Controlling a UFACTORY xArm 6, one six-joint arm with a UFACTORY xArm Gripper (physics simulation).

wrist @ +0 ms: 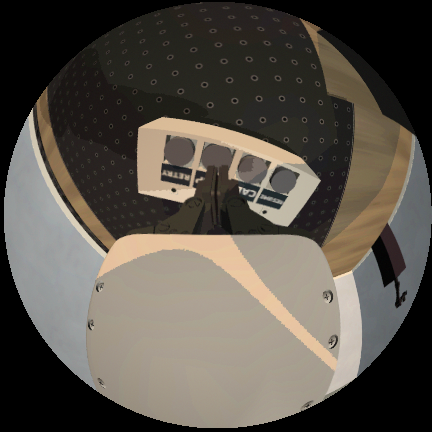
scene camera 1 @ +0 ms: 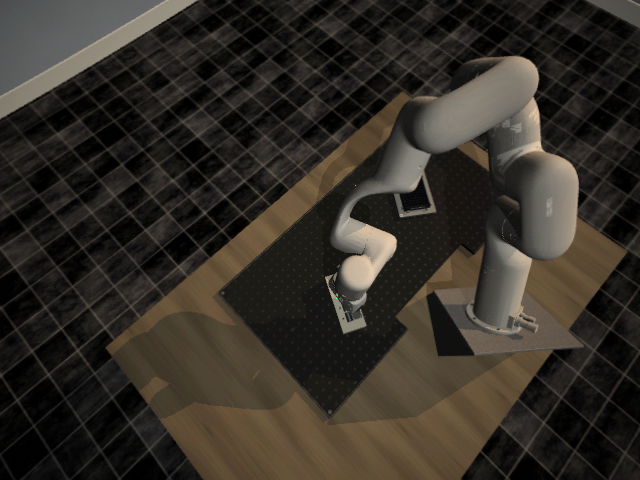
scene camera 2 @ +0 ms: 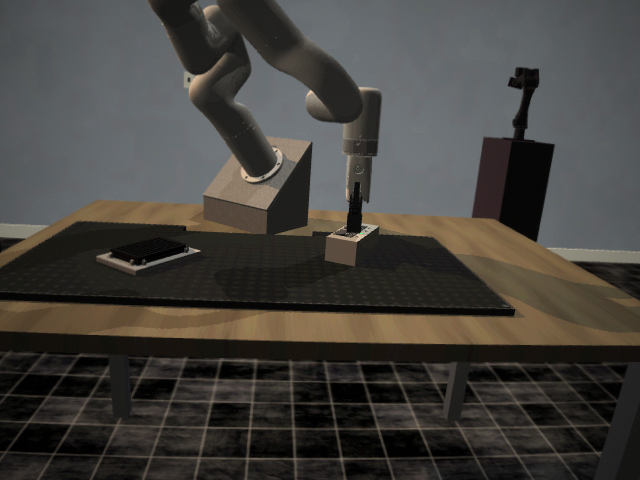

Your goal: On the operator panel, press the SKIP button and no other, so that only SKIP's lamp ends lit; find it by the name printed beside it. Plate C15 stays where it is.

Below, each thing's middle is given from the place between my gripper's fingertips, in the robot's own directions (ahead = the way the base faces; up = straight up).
The RETRY button (wrist: 178,150) is 40 mm to the right of my hand and 20 mm ahead of it. The rest, counted from my hand: white operator panel (scene camera 1: 347,324): 30 mm below, 10 mm behind; then black plate (scene camera 2: 157,248): 430 mm to the right, 30 mm below, 20 mm ahead.
